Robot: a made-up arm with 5 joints.
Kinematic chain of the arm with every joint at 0, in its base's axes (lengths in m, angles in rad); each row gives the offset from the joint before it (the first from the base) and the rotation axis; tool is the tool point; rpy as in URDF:
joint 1: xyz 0 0 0.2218 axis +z
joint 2: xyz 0 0 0 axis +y
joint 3: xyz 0.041 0 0.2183 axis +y
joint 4: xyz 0.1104 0 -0.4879 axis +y
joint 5: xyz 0.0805 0 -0.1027 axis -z
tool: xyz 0 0 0 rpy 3.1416 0 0
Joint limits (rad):
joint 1: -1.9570..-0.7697
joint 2: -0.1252..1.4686
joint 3: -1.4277..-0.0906
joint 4: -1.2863..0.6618
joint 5: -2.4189..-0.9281
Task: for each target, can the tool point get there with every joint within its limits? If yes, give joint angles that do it. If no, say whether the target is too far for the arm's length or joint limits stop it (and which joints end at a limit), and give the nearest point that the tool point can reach.
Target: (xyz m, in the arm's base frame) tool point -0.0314 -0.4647 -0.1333
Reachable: yes | joints -1.6383 0.4457 -0.7710 0.3859 -1.6849
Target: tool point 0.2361 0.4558 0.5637
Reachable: no: joint limits stop it (at a limit: joint 1, joint 2, joint 3, joint 4) | nearest point 0.1372 0.3375 -0.0239 | short by 0.608 m
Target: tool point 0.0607 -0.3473 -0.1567
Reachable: yes | joints -1.3978 0.4401 -0.4457 -0.3229 -2.2697
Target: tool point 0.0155 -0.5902 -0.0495
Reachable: yes | joints -1.5445 0.6568 -1.0651 -0.3809 -2.0972
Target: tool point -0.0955 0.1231 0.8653
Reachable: no: joint limits stop it (at a limit: joint 1, joint 2, joint 3, joint 4) | nearest point -0.1721 -0.4233 0.6672 | short by 0.586 m
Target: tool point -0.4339 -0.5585 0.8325
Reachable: no: too far | nearest point -0.2154 -0.5297 0.6562 | short by 0.282 m
